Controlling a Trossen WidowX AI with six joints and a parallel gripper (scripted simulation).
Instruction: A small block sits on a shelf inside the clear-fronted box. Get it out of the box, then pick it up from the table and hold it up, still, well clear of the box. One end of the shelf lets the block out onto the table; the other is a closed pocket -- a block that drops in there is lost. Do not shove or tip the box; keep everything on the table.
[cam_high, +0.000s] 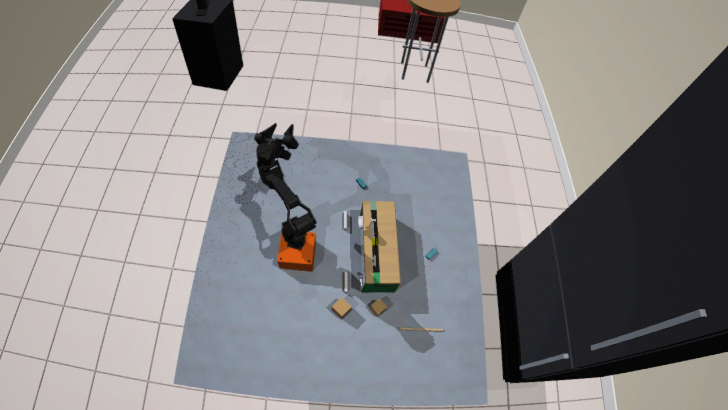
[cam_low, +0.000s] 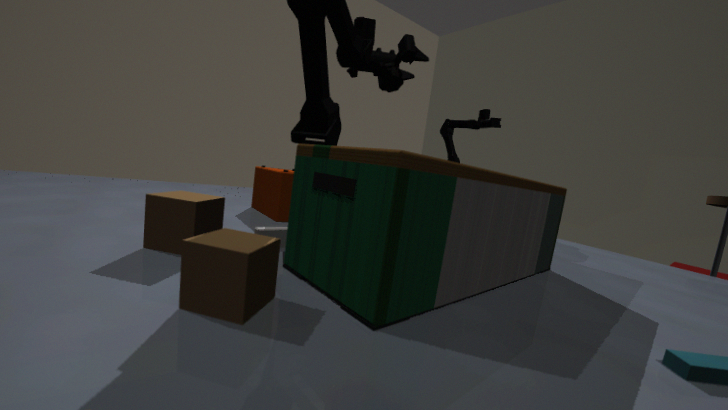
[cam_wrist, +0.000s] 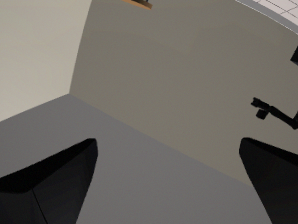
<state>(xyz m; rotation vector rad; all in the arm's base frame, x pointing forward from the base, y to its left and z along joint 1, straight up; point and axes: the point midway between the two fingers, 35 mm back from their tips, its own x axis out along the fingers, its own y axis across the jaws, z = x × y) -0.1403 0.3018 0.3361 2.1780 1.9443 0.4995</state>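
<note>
Right now my gripper tip is 450 mm short of the long box, 370 mm above it and 260 mm to the left of it. The rest, counted from my gripper tip: thin wooden stick (750 mm ahead, 560 mm to the right, 430 mm below); yellow-green block (460 mm ahead, 340 mm below, 250 mm to the right).
</note>
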